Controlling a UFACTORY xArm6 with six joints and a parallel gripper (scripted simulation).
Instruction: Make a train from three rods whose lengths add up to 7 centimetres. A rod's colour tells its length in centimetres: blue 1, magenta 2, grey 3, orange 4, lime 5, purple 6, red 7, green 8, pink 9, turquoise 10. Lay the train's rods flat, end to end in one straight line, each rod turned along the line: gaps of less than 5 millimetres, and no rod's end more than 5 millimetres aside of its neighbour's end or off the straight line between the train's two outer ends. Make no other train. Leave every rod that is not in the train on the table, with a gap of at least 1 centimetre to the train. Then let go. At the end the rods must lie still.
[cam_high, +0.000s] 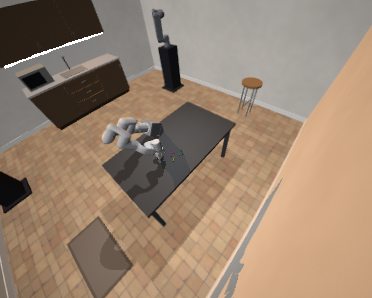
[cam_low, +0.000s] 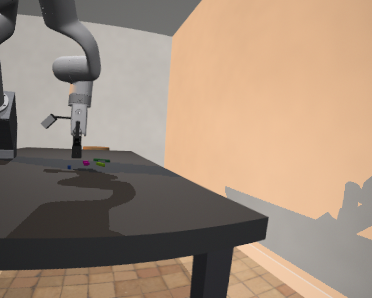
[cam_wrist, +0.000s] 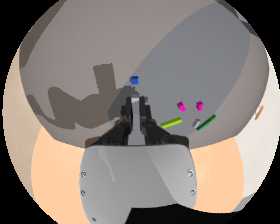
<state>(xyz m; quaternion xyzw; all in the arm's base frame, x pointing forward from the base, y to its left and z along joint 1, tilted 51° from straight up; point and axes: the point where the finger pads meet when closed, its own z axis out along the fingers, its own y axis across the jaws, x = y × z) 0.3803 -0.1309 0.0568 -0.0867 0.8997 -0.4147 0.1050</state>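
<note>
Now: hand 5 cm above the blue rod and 2 cm past it. Round my hand: pale grey piece (18 cm to the left, 9 cm ahead, 5 cm below); lime rod (9 cm to the left, 8 cm ahead, 5 cm below); magenta rod (10 cm to the left, 5 cm below, 3 cm ahead).
</note>
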